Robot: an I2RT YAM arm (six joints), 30 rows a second.
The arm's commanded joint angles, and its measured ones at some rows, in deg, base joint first. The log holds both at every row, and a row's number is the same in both.
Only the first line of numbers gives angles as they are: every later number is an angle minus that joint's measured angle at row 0.
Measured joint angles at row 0:
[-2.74 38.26 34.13 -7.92 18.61 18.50]
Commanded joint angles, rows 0 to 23:
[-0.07 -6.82 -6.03 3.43 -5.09 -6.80]
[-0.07 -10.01 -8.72 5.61 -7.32 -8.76]
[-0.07 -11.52 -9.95 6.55 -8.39 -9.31]
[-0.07 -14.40 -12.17 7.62 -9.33 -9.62]
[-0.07 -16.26 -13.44 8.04 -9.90 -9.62]
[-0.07 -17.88 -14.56 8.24 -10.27 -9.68]
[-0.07 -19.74 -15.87 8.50 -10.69 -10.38]
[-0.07 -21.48 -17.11 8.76 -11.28 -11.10]
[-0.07 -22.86 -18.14 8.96 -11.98 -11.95]
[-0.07 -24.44 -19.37 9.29 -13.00 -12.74]
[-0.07 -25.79 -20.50 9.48 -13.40 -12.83]
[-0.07 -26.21 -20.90 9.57 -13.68 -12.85]
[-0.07 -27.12 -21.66 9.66 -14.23 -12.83]
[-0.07 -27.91 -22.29 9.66 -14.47 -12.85]
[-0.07 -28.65 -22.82 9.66 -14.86 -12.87]
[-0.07 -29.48 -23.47 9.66 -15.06 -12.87]
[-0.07 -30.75 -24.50 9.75 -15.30 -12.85]
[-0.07 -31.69 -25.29 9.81 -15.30 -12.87]
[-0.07 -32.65 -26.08 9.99 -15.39 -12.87]
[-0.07 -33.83 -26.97 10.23 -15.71 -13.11]
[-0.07 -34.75 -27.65 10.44 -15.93 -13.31]
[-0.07 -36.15 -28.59 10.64 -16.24 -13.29]
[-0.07 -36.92 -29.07 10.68 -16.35 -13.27]
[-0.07 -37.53 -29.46 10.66 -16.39 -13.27]
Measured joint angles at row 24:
[0.00 -34.86 -28.09 10.07 -14.77 -12.57]
